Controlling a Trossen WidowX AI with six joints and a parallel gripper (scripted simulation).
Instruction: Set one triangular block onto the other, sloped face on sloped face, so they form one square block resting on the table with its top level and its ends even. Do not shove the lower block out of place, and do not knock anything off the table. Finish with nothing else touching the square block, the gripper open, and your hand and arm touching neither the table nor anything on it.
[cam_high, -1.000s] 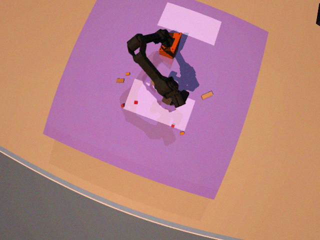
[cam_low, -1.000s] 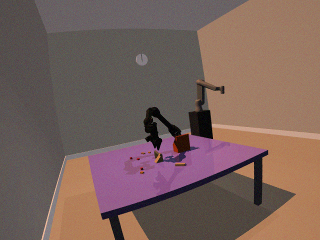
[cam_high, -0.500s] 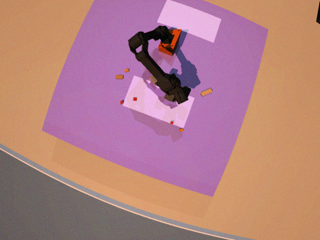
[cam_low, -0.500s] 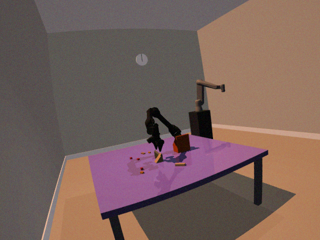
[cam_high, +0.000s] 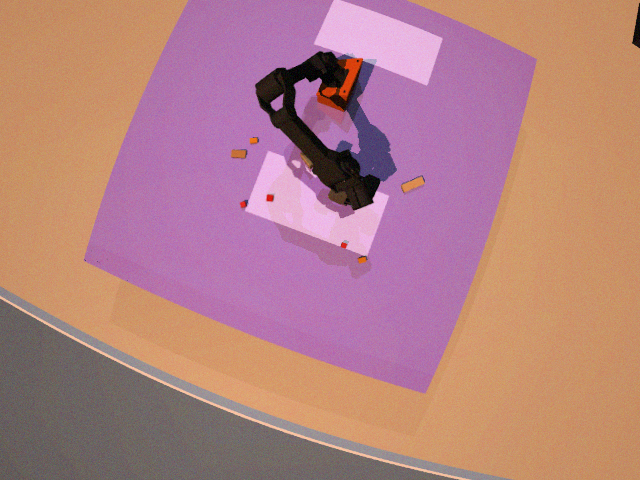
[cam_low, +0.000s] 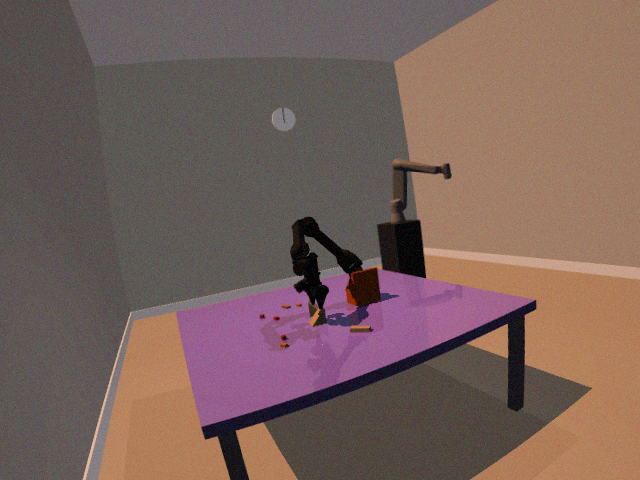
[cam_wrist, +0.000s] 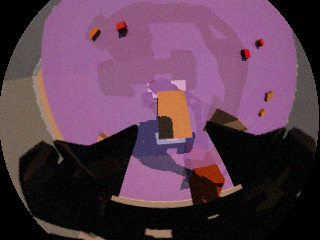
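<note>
My gripper tip is now 1 cm past the tan triangular block and 5 cm above it.
</note>
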